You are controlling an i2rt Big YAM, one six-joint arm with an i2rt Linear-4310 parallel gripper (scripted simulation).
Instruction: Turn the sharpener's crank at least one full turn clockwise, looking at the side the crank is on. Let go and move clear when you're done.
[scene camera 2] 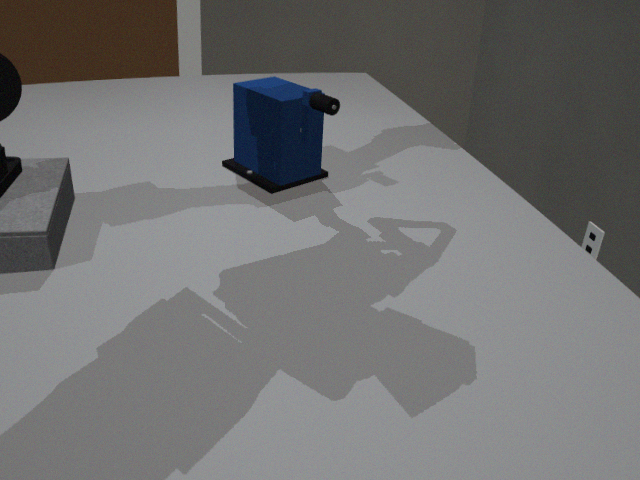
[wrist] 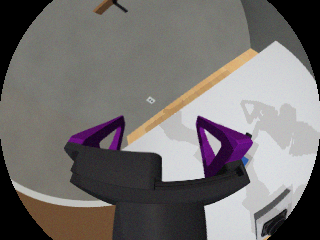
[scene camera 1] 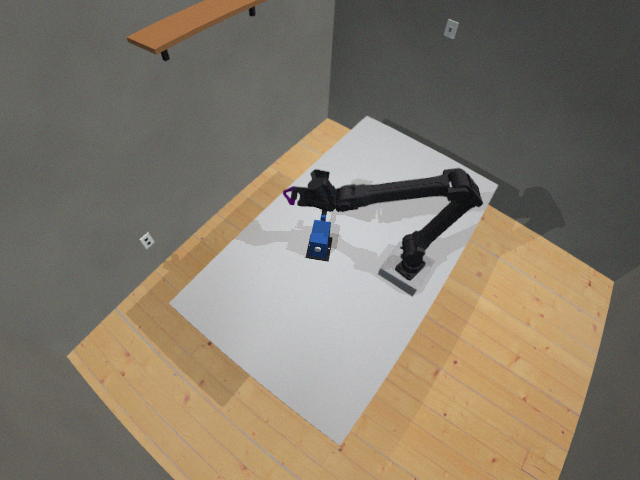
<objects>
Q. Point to a sharpener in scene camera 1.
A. At 319, 246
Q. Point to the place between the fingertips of my gripper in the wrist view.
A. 160, 119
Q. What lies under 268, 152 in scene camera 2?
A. A sharpener.
</objects>
